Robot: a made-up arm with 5 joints. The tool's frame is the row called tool. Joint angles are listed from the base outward. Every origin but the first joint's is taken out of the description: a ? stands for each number. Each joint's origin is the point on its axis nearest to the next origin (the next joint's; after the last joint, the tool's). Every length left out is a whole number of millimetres.
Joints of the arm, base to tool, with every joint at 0 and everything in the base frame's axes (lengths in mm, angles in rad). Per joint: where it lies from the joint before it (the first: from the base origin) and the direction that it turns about. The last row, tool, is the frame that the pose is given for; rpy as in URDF.
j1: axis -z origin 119 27 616
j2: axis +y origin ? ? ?
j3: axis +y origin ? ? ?
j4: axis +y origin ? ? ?
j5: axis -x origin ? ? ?
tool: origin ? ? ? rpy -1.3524 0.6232 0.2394
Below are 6 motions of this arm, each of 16 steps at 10 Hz.
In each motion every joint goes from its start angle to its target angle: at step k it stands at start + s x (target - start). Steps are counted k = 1, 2, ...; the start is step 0. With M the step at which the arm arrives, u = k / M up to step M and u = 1 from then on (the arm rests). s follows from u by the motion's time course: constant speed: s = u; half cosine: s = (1 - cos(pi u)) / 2; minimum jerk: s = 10 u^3 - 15 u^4 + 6 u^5.
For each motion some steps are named. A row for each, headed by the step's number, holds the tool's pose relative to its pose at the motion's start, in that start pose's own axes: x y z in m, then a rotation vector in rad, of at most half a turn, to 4 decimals.
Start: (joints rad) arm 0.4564 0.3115 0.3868 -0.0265 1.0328
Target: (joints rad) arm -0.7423 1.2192 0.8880 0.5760 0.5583
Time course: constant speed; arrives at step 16
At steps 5, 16:
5: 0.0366 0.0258 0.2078 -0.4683 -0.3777 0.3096
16: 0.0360 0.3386 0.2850 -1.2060 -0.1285 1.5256

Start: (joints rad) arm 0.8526 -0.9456 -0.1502 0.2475 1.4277
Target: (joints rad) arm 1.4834 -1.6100 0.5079 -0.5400 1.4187
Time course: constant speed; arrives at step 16
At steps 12, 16:
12: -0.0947 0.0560 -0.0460 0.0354 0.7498 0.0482
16: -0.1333 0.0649 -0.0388 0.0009 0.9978 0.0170

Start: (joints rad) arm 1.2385 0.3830 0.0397 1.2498 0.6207
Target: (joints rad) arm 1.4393 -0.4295 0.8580 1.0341 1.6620
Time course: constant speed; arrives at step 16
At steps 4, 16:
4: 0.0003 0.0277 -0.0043 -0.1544 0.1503 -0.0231
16: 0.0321 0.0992 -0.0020 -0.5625 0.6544 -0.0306

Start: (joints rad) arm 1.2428 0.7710 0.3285 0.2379 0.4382
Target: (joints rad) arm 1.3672 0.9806 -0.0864 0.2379 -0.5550
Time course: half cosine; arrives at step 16
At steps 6, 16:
6: -0.0090 -0.0136 -0.0192 0.2759 -0.1903 -0.0992
16: -0.0280 -0.0354 -0.0628 0.8492 -0.6618 -0.3389

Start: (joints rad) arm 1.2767 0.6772 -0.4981 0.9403 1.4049
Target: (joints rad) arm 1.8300 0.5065 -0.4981 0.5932 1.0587
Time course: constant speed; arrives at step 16
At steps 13, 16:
13: 0.0385 0.2093 -0.0753 0.8088 0.0116 -0.0148
16: 0.0430 0.2630 -0.0770 0.9876 0.0360 -0.0138

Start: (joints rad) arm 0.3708 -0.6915 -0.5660 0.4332 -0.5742
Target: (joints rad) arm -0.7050 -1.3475 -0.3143 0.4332 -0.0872
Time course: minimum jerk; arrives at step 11
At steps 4, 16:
4: -0.0342 0.0035 0.0484 -0.0507 -0.2153 0.0232
16: -0.1686 -0.0213 0.0370 -0.0378 -0.7880 -0.0933

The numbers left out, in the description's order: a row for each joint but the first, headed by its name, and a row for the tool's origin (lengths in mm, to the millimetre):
j2: 31 0 0
j3: 50 0 124
j4: 230 0 -14
j5: 109 0 27
tool: 0 -6 4

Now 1 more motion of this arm.
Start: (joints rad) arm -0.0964 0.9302 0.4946 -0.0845 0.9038
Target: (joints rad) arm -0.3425 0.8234 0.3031 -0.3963 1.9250
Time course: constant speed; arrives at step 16
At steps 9, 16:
9: -0.0697 -0.0496 -0.0087 -0.4069 0.6487 -0.1550
16: -0.1300 -0.0791 0.0005 -0.6330 1.1976 -0.2074

